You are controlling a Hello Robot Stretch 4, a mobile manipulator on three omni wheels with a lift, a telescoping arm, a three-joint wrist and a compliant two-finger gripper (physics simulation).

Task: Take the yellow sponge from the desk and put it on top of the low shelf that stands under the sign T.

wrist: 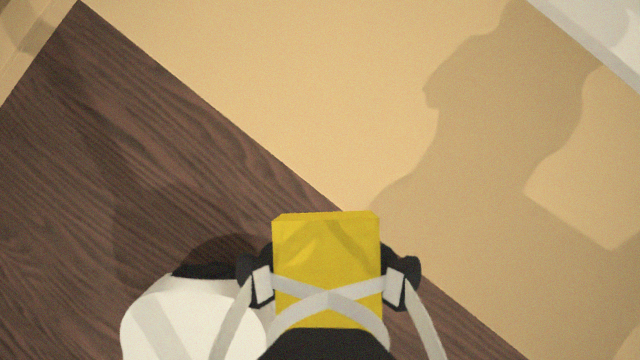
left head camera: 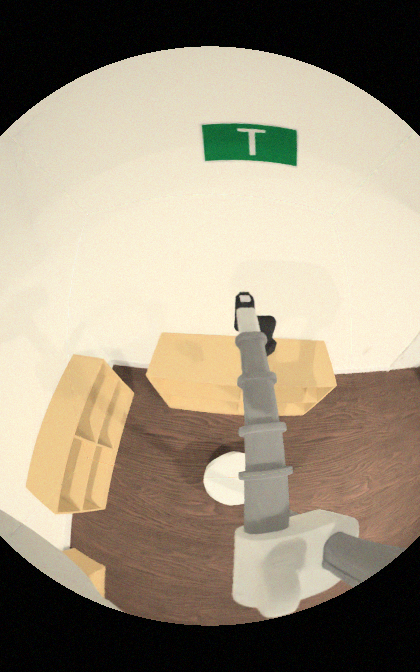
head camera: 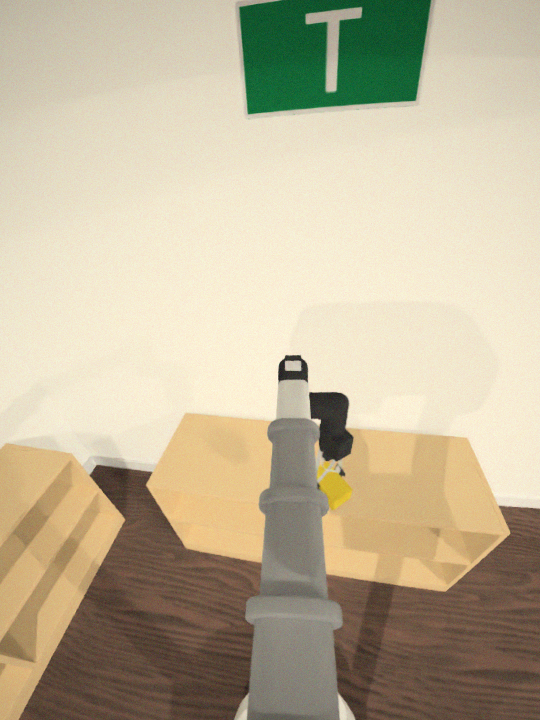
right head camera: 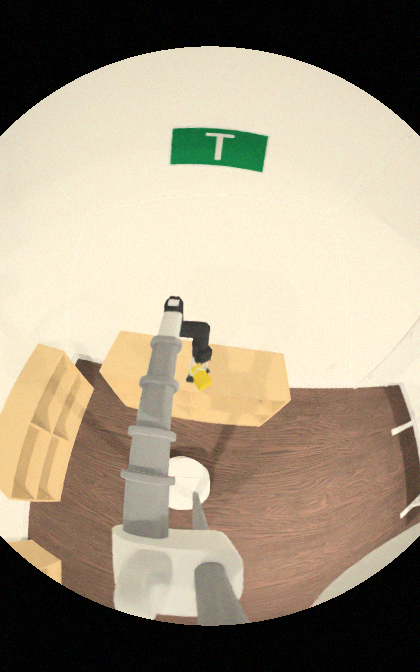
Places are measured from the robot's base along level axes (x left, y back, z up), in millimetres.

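Pixels of known places: gripper, fingertip midpoint: (wrist: 328, 263) (head camera: 326, 486).
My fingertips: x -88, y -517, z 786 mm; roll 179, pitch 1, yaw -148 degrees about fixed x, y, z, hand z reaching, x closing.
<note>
For each thing: its middle in the pictures, then the offset to it from my fingertips. Level surfaces: height alone.
- yellow sponge, body centre: (wrist: 328, 292) (head camera: 329, 485) dx -7, dy +10, dz +24 mm
- low wooden shelf, its level: dz -203 mm
- green sign T, body centre: (head camera: 330, 53) dx -6, dy -447, dz +937 mm
The yellow sponge (head camera: 335, 491) (right head camera: 202, 380) (wrist: 325, 245) is held between the fingertips of my gripper (head camera: 330, 475) (right head camera: 199, 375) (wrist: 328, 263), which is shut on it. In the left head view the arm hides the sponge. The low wooden shelf (head camera: 401, 465) (left head camera: 200, 355) (right head camera: 245, 370) (wrist: 300, 100) stands against the wall under the green sign T (head camera: 279, 63) (left head camera: 220, 145) (right head camera: 190, 147). The sponge hangs above the shelf, near its front edge; in the wrist view it overlaps the line between shelf top and floor. The exact height gap is hard to tell. The arm covers part of the shelf.
A second wooden shelf (head camera: 29, 482) (left head camera: 62, 425) (right head camera: 25, 400) stands to the left. My round white base (left head camera: 222, 480) (right head camera: 192, 482) (wrist: 195, 325) is on the dark wood floor in front of the low shelf. The wall rises right behind the low shelf.
</note>
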